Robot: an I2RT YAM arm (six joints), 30 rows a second.
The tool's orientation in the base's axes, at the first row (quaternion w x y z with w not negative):
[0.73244, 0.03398, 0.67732, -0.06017]
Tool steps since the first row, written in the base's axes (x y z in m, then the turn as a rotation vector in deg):
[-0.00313, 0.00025, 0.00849, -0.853, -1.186, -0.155]
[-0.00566, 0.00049, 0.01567, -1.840, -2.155, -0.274]
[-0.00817, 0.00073, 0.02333, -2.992, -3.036, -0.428]
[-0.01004, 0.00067, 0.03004, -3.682, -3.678, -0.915]
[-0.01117, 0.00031, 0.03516, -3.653, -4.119, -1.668]
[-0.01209, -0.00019, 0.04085, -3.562, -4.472, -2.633]
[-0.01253, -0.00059, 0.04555, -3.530, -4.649, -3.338]
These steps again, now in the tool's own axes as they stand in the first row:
[-0.00870, -0.00044, -0.00244, 0.140, -1.284, -0.700]
[-0.01606, -0.00077, -0.00440, 0.225, -2.373, -1.557]
[-0.02389, -0.00111, -0.00630, 0.329, -3.395, -2.592]
[-0.03071, -0.00164, -0.00760, 0.789, -4.108, -3.229]
[-0.03588, -0.00231, -0.00826, 1.560, -4.517, -3.202]
[-0.04160, -0.00311, -0.00865, 2.544, -4.824, -3.144]
[-0.04630, -0.00371, -0.00865, 3.256, -4.972, -3.145]

